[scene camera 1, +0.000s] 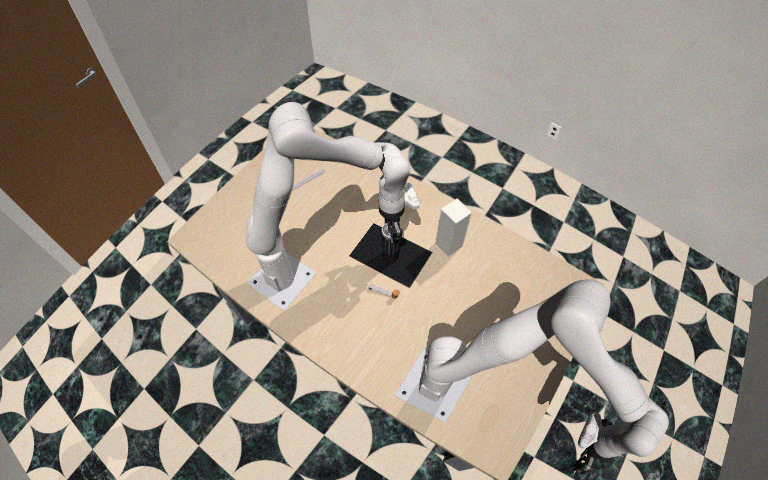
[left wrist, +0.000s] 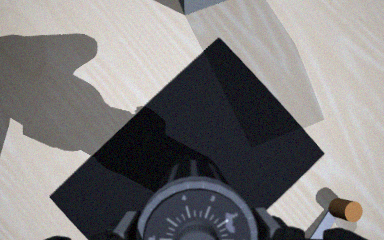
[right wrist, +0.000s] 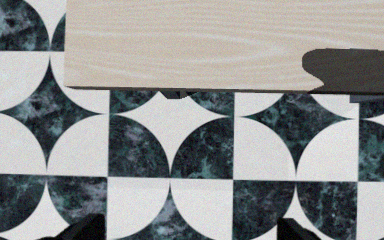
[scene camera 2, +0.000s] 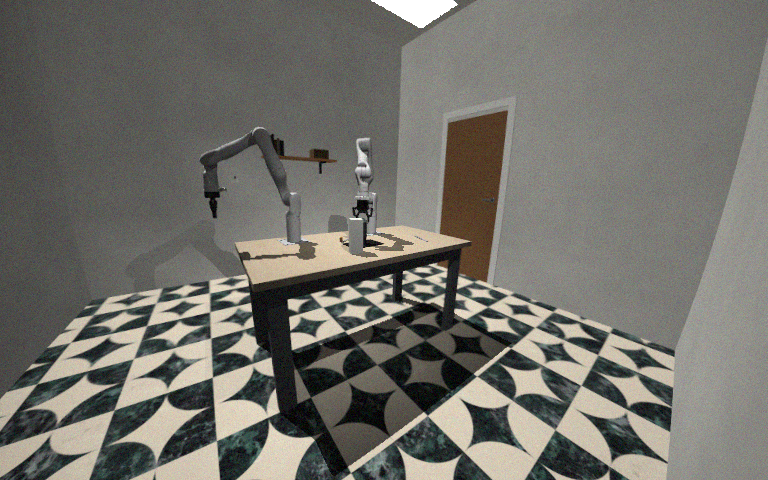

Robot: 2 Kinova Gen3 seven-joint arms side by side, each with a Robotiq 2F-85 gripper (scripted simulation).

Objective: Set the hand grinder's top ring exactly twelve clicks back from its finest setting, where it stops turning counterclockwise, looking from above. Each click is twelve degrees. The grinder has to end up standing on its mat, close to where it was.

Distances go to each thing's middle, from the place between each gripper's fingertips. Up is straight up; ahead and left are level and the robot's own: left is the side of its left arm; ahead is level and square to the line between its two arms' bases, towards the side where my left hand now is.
I see my left gripper 16 cm above the black mat (scene camera 1: 412, 257) and 1 cm short of it. Round my left hand: crank handle (left wrist: 351, 211) (14 cm below, 13 cm behind, 6 cm to the right); then tall pale box (scene camera 1: 454, 219) (16 cm ahead, 14 cm to the right, 6 cm below).
My right hand is 77 cm to the right of the crank handle, 19 cm above it and 16 cm short of it. From my right hand the other things lie so: tall pale box 69 cm to the left, 45 cm ahead, 10 cm below; then black mat 83 cm to the left, 29 cm ahead, 20 cm below.
